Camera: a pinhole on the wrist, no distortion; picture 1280 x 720 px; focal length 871.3 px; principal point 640.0 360.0 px. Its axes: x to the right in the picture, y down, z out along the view. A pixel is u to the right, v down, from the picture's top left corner.
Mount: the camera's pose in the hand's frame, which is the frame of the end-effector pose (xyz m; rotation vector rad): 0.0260 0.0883 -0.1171 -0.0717 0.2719 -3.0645
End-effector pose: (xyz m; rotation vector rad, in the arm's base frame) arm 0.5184 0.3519 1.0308 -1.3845 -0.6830 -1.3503
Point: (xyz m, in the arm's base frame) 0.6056 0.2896 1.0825
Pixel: 194 275
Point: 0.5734 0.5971 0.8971
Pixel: 1216 362
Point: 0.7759 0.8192 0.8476
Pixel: 1075 86
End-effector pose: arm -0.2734 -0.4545 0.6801 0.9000 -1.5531 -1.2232
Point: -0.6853 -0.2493 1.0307
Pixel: outside the picture
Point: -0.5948 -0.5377 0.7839
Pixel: 304 245
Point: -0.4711 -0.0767 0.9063
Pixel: outside the picture
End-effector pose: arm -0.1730 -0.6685 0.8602 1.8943 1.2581 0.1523
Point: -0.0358 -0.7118 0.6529
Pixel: 518 525
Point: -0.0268 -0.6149 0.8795
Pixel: 180 114
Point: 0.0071 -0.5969 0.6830
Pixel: 181 513
